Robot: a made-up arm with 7 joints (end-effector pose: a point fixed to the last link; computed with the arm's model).
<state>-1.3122 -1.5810 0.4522 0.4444 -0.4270 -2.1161 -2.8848</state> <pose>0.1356 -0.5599 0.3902 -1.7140 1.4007 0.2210</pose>
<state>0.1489 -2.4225 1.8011 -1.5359 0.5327 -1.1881 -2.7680</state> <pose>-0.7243 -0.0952 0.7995 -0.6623 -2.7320 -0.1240</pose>
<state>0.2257 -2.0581 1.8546 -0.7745 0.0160 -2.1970 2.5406</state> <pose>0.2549 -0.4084 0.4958 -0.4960 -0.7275 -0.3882</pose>
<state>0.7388 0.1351 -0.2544 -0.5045 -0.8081 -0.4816 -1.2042</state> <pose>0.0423 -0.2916 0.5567 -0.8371 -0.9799 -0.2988</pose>
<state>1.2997 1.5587 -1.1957 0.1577 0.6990 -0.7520 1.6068</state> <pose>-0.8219 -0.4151 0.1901 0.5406 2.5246 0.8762</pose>
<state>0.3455 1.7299 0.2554 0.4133 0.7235 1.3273 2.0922</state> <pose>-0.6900 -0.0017 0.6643 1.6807 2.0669 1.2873</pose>
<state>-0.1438 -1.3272 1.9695 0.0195 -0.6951 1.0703 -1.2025</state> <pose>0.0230 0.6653 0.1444 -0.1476 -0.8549 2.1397</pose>
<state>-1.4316 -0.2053 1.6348 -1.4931 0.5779 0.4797 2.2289</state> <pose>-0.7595 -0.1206 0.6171 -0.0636 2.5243 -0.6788</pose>
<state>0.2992 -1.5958 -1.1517 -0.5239 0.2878 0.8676 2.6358</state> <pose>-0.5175 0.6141 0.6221 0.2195 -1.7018 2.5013</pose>
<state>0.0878 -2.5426 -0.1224 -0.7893 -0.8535 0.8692 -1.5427</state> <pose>-0.0571 -0.0321 0.9814 2.6007 -1.1724 0.9730</pose>
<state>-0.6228 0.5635 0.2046 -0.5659 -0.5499 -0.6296 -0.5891</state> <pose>0.4025 -0.0355 0.0913 -0.4735 -0.0506 0.7217</pose>
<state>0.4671 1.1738 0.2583 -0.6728 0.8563 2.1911 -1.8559</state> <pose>-0.4267 0.2956 0.1991 1.9179 2.0748 0.1405</pose>
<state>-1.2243 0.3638 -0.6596 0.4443 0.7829 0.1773 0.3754</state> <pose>-0.5472 -0.7484 0.4728 -1.2097 1.4709 -0.9165</pose>
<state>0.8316 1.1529 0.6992 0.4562 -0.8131 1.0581 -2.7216</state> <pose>-0.2585 -0.6870 0.5683 -1.6773 2.4214 0.0537</pose>
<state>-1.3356 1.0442 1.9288 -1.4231 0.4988 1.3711 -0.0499</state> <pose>0.3271 -0.5484 0.6736 0.5385 -1.4472 -0.3165</pose>
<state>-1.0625 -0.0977 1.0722 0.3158 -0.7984 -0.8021 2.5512</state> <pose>0.5209 -0.1486 0.1685 2.6921 -0.6131 -1.0908</pose>
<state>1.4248 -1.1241 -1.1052 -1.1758 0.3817 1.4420 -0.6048</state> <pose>-0.7518 0.5342 0.6047 1.5100 0.4759 2.4846</pose>
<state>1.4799 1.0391 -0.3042 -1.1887 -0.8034 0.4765 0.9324</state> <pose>0.0616 -0.4942 0.4666 1.5140 -2.4633 -0.0138</pose>
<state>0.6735 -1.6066 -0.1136 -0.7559 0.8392 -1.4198 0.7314</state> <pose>0.3397 0.2108 0.8492 2.8838 -0.8882 -0.0111</pose>
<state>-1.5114 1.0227 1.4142 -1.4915 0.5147 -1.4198 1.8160</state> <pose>-0.7110 0.0778 0.0474 0.4365 1.2466 -1.7009</pose>
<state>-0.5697 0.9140 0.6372 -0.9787 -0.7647 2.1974 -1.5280</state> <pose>-0.8068 0.0597 0.6361 1.5613 2.4761 0.9291</pose>
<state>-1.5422 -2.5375 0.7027 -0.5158 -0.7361 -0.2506 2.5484</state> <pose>0.0462 0.3555 -0.2259 0.2554 0.6454 1.1272</pose>
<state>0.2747 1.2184 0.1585 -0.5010 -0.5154 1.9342 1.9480</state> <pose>-0.6814 -0.5078 -0.0353 -0.1038 -0.9611 -2.1358</pose>
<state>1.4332 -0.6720 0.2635 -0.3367 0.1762 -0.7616 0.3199</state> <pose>-0.0011 0.1486 0.9060 0.8740 -1.9994 0.9563</pose>
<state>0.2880 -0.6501 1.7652 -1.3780 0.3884 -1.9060 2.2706</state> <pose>0.0293 0.4965 0.5828 -2.4927 -1.1553 0.4593</pose>
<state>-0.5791 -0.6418 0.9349 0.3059 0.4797 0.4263 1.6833</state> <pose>0.0839 -0.1286 -0.5361 0.6377 0.2036 -0.8374</pose>
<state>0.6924 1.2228 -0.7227 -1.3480 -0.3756 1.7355 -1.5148</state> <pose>0.3434 0.3179 -0.3166 0.1835 0.2017 1.1047</pose>
